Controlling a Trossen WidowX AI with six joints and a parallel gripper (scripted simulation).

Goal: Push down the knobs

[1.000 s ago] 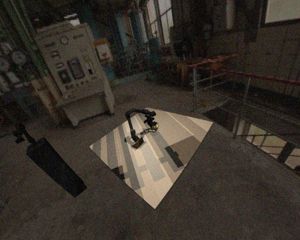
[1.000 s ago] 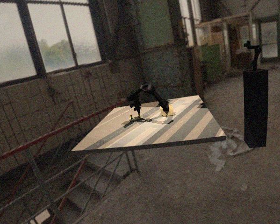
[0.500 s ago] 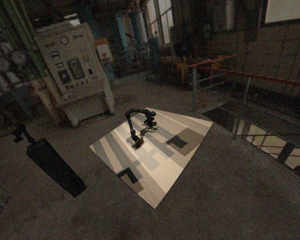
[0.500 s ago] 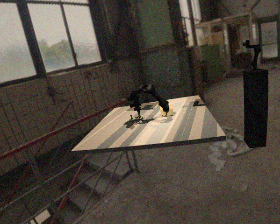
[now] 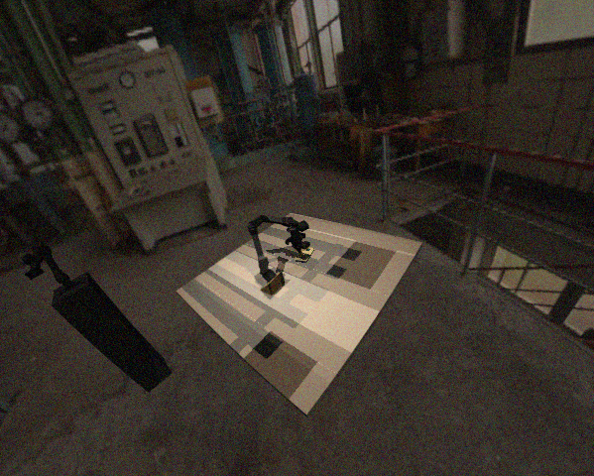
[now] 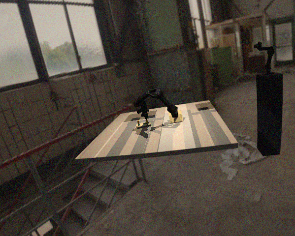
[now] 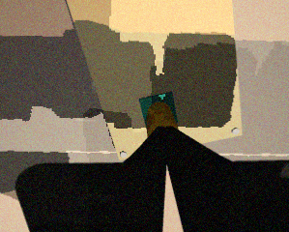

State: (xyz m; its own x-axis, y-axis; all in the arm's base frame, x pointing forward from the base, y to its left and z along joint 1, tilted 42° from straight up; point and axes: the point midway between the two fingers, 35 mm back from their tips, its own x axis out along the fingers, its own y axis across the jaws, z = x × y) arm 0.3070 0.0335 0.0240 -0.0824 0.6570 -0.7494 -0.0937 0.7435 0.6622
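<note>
Now: gripper tip 10 mm above the knob.
</note>
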